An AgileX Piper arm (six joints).
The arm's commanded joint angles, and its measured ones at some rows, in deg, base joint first. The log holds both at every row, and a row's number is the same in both.
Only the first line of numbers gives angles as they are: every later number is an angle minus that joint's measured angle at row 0.
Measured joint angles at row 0: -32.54, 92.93, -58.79, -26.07, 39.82, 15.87
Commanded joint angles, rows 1 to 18: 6.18, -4.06, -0.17, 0.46, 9.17, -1.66; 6.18, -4.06, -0.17, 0.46, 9.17, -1.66; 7.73, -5.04, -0.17, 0.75, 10.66, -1.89; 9.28, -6.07, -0.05, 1.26, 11.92, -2.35; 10.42, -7.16, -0.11, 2.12, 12.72, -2.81; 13.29, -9.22, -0.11, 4.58, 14.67, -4.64; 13.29, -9.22, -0.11, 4.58, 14.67, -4.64; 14.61, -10.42, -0.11, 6.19, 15.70, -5.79; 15.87, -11.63, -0.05, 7.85, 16.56, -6.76; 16.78, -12.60, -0.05, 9.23, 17.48, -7.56; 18.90, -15.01, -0.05, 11.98, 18.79, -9.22; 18.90, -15.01, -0.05, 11.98, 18.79, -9.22; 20.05, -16.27, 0.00, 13.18, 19.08, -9.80; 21.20, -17.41, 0.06, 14.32, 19.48, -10.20; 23.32, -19.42, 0.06, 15.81, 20.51, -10.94; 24.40, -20.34, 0.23, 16.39, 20.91, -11.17; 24.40, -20.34, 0.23, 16.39, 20.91, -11.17; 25.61, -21.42, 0.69, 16.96, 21.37, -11.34
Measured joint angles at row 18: 23.09, -18.73, 0.00, 15.07, 19.71, -10.03
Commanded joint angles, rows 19 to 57: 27.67, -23.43, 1.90, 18.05, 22.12, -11.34; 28.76, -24.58, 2.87, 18.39, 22.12, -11.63; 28.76, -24.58, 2.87, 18.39, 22.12, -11.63; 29.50, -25.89, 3.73, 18.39, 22.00, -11.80; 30.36, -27.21, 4.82, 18.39, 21.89, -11.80; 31.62, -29.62, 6.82, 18.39, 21.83, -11.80; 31.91, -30.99, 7.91, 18.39, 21.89, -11.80; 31.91, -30.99, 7.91, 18.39, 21.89, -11.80; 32.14, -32.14, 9.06, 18.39, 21.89, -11.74; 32.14, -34.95, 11.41, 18.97, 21.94, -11.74; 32.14, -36.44, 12.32, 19.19, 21.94, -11.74; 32.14, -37.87, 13.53, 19.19, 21.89, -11.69; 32.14, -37.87, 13.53, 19.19, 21.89, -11.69; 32.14, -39.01, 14.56, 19.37, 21.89, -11.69; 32.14, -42.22, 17.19, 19.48, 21.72, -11.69; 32.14, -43.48, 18.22, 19.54, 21.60, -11.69; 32.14, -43.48, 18.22, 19.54, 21.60, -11.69; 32.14, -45.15, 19.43, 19.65, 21.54, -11.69; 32.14, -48.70, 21.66, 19.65, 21.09, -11.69; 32.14, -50.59, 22.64, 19.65, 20.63, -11.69; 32.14, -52.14, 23.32, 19.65, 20.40, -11.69; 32.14, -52.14, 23.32, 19.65, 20.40, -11.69; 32.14, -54.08, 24.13, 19.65, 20.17, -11.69; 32.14, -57.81, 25.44, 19.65, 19.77, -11.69; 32.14, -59.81, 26.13, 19.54, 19.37, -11.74; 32.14, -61.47, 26.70, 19.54, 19.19, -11.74; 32.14, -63.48, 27.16, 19.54, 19.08, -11.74; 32.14, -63.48, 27.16, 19.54, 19.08, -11.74; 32.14, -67.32, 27.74, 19.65, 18.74, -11.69; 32.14, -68.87, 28.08, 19.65, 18.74, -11.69; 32.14, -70.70, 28.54, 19.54, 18.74, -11.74; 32.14, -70.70, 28.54, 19.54, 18.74, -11.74; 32.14, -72.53, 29.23, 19.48, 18.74, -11.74; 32.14, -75.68, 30.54, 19.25, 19.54, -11.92; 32.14, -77.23, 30.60, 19.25, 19.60, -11.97; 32.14, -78.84, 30.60, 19.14, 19.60, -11.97; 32.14, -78.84, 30.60, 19.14, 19.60, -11.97; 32.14, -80.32, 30.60, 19.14, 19.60, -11.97; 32.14, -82.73, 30.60, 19.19, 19.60, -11.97
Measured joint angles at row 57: 32.08, -79.35, 30.43, 19.48, 19.82, -11.46
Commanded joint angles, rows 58 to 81: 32.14, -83.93, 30.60, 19.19, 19.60, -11.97; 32.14, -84.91, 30.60, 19.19, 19.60, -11.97; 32.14, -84.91, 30.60, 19.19, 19.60, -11.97; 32.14, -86.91, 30.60, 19.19, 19.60, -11.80; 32.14, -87.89, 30.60, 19.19, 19.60, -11.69; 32.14, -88.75, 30.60, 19.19, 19.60, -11.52; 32.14, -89.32, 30.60, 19.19, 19.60, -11.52; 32.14, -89.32, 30.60, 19.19, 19.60, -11.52; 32.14, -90.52, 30.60, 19.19, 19.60, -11.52; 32.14, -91.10, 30.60, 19.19, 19.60, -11.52; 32.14, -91.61, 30.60, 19.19, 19.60, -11.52; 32.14, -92.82, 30.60, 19.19, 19.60, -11.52; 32.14, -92.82, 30.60, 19.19, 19.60, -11.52; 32.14, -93.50, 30.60, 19.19, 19.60, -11.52; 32.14, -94.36, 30.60, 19.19, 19.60, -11.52; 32.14, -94.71, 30.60, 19.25, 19.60, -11.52; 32.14, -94.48, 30.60, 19.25, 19.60, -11.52; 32.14, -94.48, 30.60, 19.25, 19.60, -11.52; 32.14, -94.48, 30.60, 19.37, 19.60, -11.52; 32.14, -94.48, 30.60, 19.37, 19.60, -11.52; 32.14, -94.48, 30.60, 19.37, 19.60, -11.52; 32.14, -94.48, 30.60, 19.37, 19.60, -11.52; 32.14, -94.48, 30.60, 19.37, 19.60, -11.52; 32.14, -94.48, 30.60, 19.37, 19.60, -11.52
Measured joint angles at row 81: 32.08, -93.10, 30.49, 19.48, 20.05, -11.40
